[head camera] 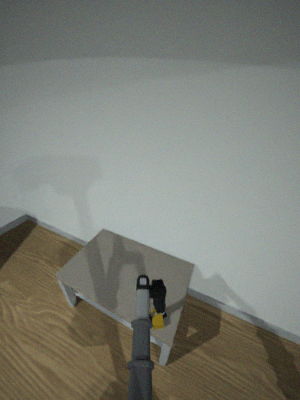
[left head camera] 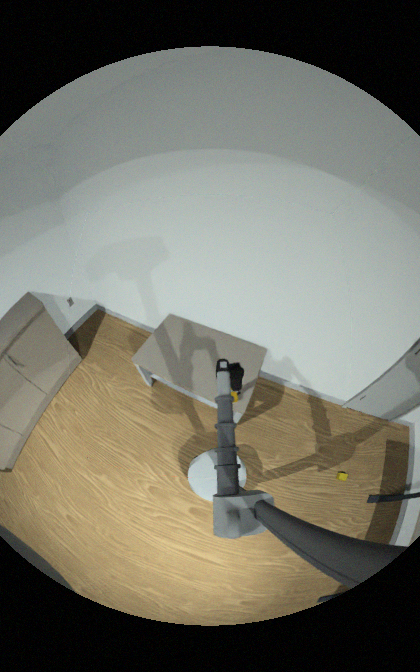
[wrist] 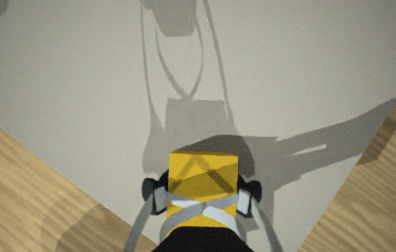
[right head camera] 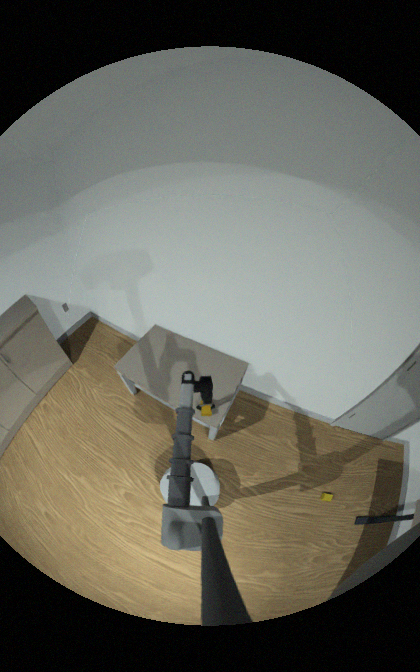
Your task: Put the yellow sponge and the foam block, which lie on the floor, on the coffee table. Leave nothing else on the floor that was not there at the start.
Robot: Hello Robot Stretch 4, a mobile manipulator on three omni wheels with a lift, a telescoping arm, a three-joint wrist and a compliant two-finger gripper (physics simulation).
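Frame: origin at the robot's base, x up, y left, z back, level; centimetres.
Where they show: gripper, fingertip midpoint: [head camera: 156,317] [wrist: 201,186] [right head camera: 205,407]; robot's base, origin of the base link: [left head camera: 215,473] [right head camera: 190,486].
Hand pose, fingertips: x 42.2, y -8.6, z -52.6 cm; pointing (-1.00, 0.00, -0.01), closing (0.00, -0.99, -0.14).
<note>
Each offset is from my fingertips to the top centre of the thing. "pt": to the spot under its first point. Level surfaces: height alone.
My gripper [head camera: 158,317] [left head camera: 235,393] [right head camera: 206,407] [wrist: 201,186] is shut on a yellow block {dx +4.4, dy -0.1, dz +0.8 cm} [head camera: 158,322] [left head camera: 235,397] [right head camera: 206,411] [wrist: 202,167], its two fingertips pressed against opposite sides. I cannot tell whether it is the sponge or the foam block. It hangs over the near right corner area of the coffee table {dx +0.0 cm} [head camera: 167,265] [left head camera: 237,347] [right head camera: 225,367] [wrist: 75,75], with its shadow on the grey-brown top. A second yellow piece {dx -40.6, dy -104.7, dz +79.3 cm} [left head camera: 342,476] [right head camera: 326,496] lies on the wooden floor, right of the table. The arm hides part of the tabletop in the head views.
A wall runs behind the table. A cabinet [left head camera: 40,370] [right head camera: 35,355] stands at the left. A door {pt dx +10.5, dy -146.0, dz +18.3 cm} [left head camera: 392,387] [right head camera: 380,405] is at the right. A dark bar-like foot [left head camera: 392,497] [right head camera: 382,519] lies right of the yellow piece on the floor. My round white base [left head camera: 200,475] [right head camera: 204,477] is below the arm.
</note>
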